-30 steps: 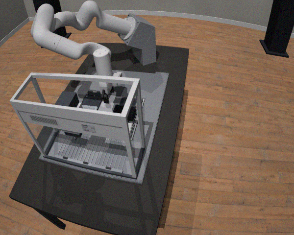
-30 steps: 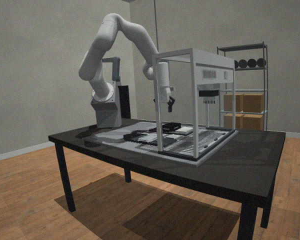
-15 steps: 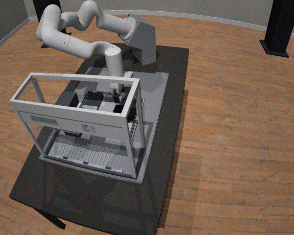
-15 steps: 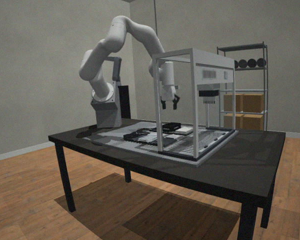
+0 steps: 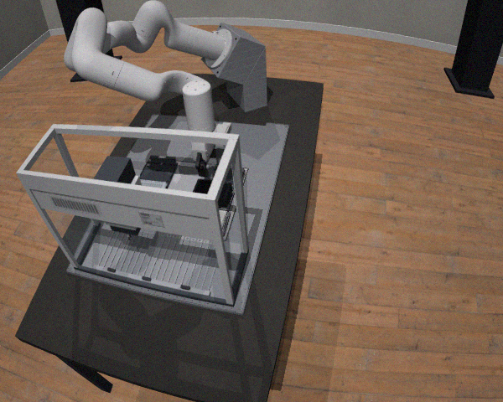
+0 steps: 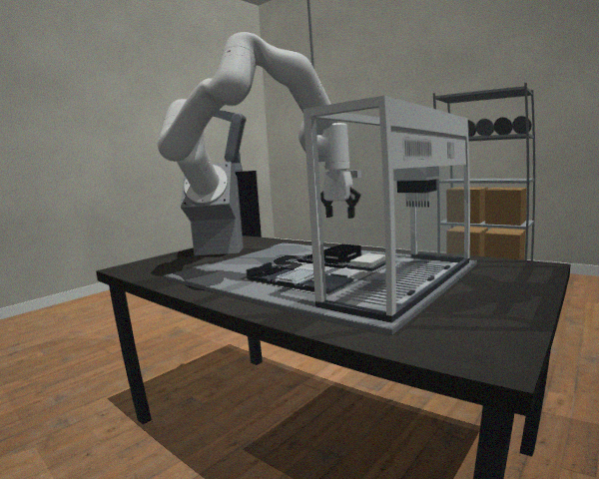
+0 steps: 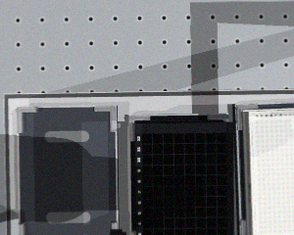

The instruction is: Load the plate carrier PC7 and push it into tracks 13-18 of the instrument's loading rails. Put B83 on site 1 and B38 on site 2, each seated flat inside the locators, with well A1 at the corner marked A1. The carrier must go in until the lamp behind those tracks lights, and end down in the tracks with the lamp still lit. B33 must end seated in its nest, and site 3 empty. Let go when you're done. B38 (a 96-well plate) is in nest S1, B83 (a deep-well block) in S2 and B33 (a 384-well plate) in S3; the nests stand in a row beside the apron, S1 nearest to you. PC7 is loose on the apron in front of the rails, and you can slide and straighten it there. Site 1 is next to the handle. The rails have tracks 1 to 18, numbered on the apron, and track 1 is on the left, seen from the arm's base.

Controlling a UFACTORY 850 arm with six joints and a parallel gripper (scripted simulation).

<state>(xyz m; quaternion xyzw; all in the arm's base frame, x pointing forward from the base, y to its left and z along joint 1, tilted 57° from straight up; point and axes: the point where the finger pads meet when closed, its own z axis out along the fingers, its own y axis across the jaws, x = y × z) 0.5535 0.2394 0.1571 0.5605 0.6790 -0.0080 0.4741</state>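
Right now my hand is 14 cm above the black deep-well block B83. From my hand the other things lie so: white plate b38: 25 cm to the right, 15 cm below, 1 cm behind; then post: 42 cm to the right, 17 cm ahead, 8 cm above; then dark plate carrier PC7: 25 cm to the right, 16 cm below, 2 cm behind.
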